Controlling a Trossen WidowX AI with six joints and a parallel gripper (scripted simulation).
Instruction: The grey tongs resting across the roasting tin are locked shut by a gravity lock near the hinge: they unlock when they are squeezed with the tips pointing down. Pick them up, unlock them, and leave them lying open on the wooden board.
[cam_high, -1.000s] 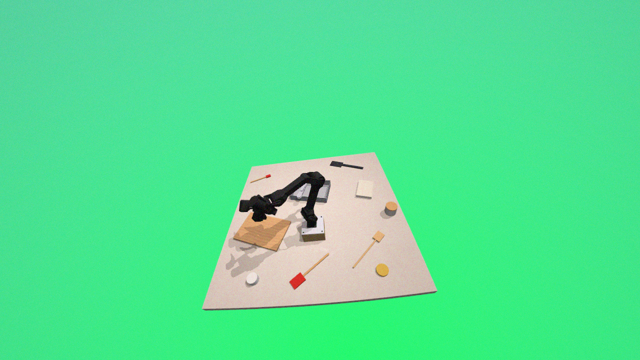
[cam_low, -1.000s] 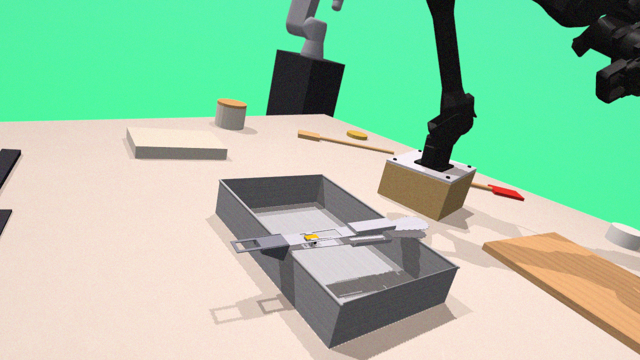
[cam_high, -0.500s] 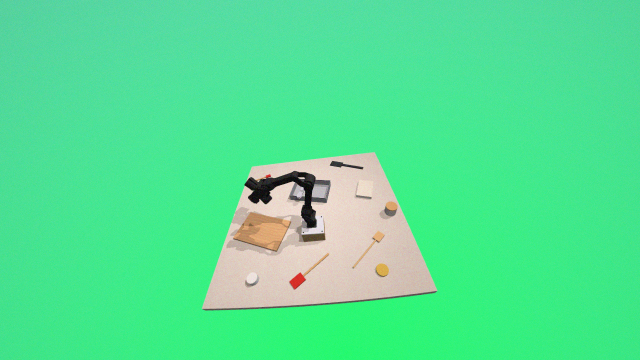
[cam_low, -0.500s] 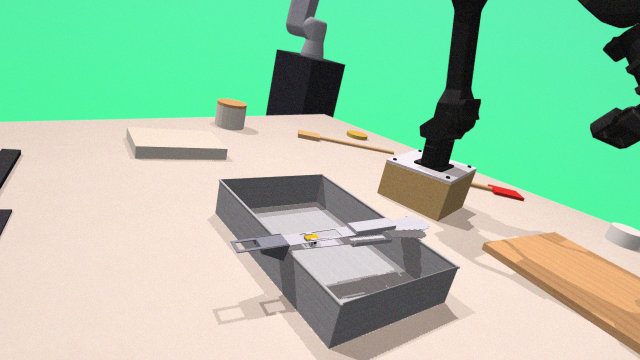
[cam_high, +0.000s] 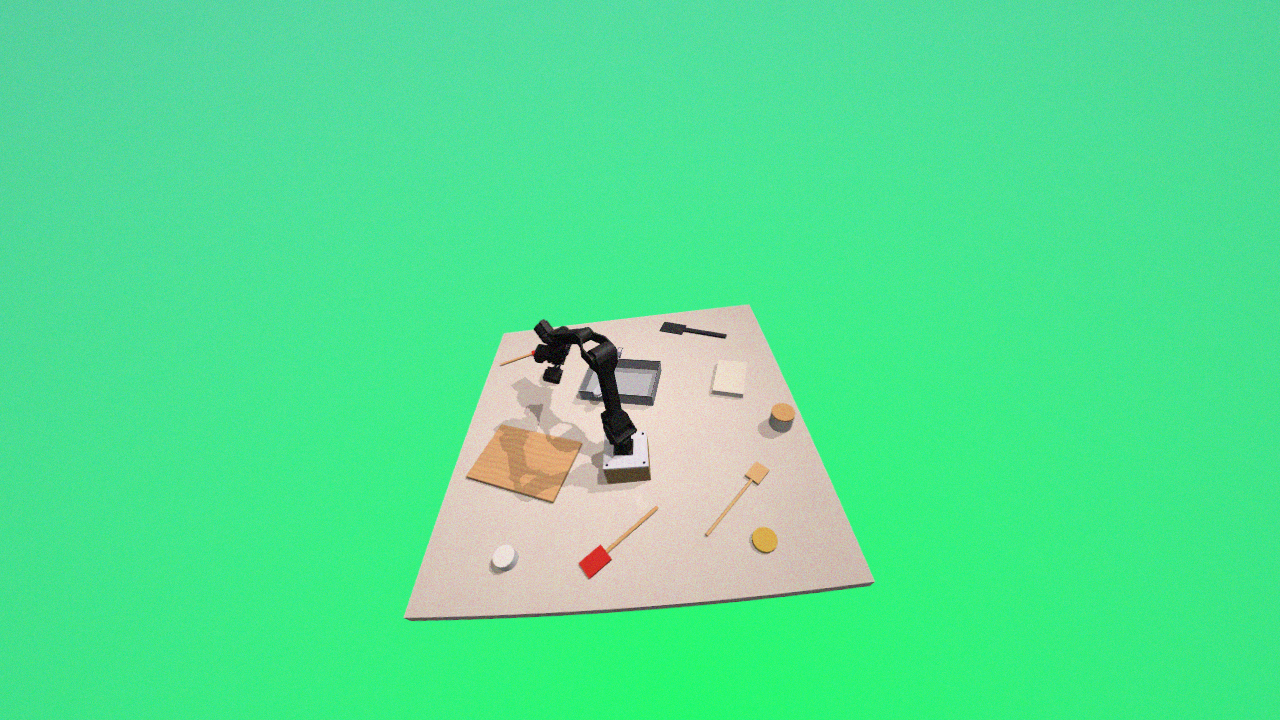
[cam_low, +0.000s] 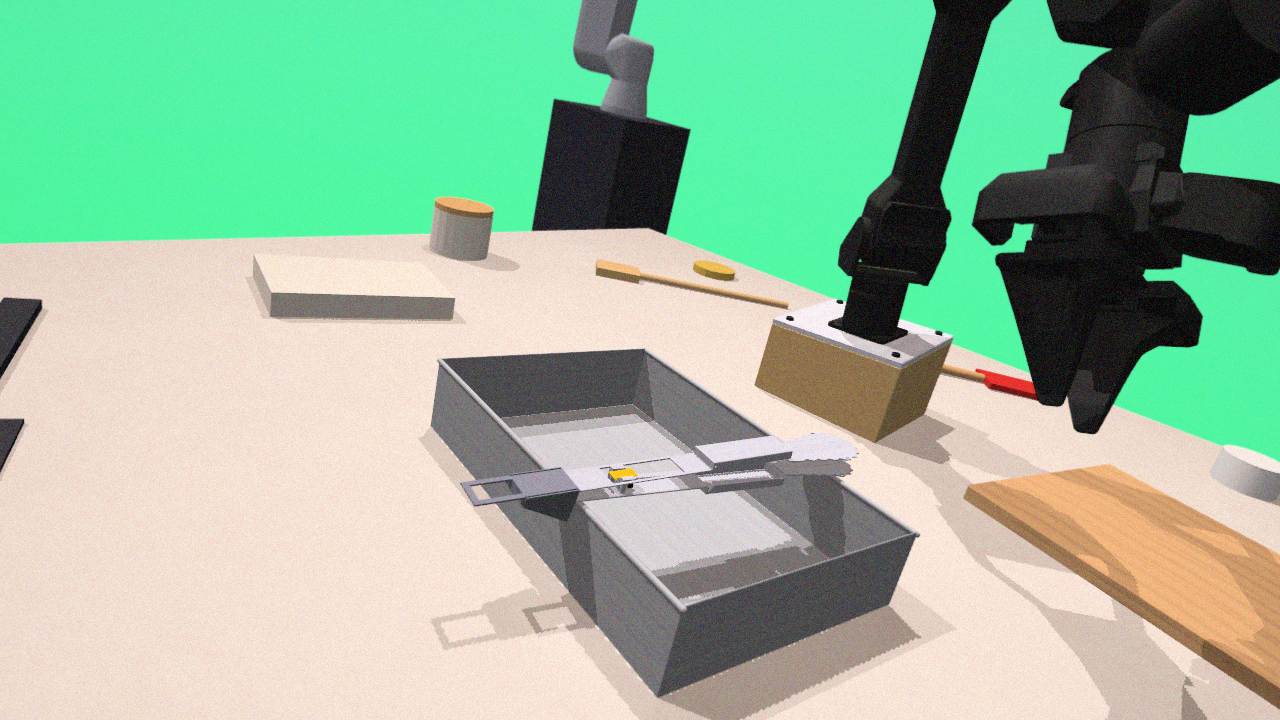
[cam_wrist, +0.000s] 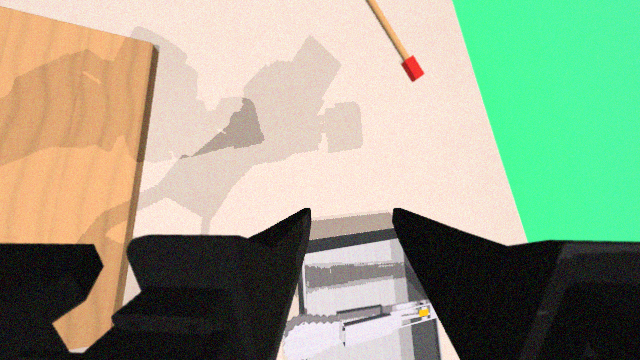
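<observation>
Right now my gripper tip is 120 mm short of the yellow lock piece, 190 mm to the left of it and 110 mm above it. Round my gripper tip: wooden board 310 mm behind, 130 mm to the left, 160 mm below; then black spatula 360 mm ahead, 540 mm to the right, 170 mm below; then grey roasting tin 40 mm ahead, 220 mm to the right, 140 mm below.
</observation>
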